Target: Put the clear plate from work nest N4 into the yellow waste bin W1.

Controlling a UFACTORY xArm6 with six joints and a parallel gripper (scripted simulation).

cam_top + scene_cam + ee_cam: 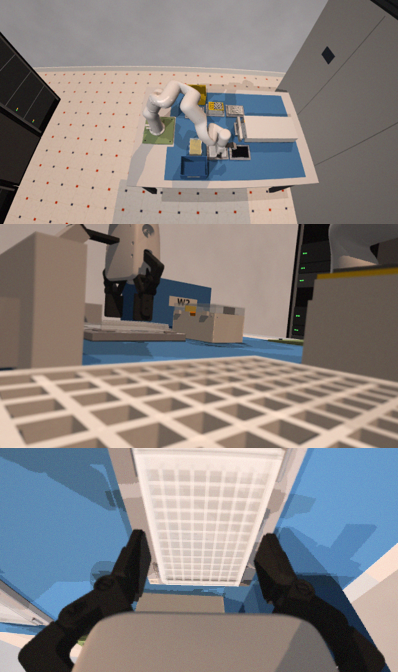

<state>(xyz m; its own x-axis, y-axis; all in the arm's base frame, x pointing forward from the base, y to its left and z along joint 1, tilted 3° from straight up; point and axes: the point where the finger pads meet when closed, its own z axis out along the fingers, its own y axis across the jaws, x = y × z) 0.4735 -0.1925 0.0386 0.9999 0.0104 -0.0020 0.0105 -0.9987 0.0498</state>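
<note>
My hand is 2 cm above the clear plate. The rest, counted from my hand: blue bin w2 (18 cm behind, 13 cm to the right); grey work nest N4 (3 cm below); black plate (17 cm ahead, 1 cm to the right, 2 cm below).
</note>
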